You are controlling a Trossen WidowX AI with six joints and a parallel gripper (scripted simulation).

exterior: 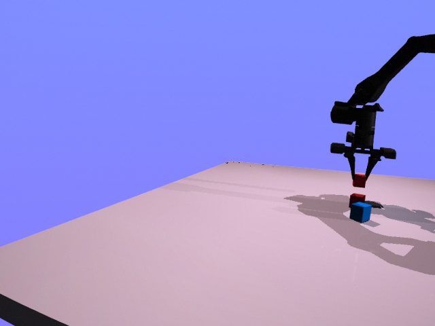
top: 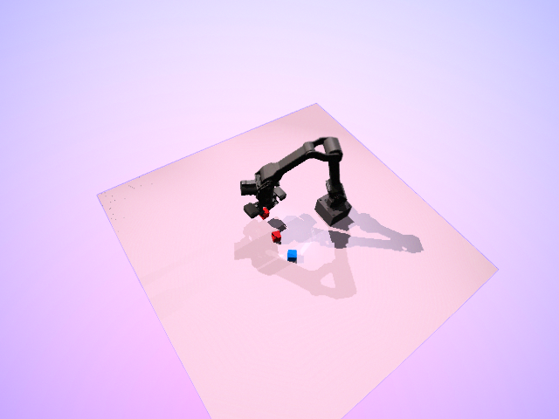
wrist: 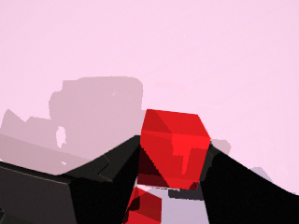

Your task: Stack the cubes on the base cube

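Right now the blue base cube is 220 mm to the left of my gripper tip and 40 mm below it.
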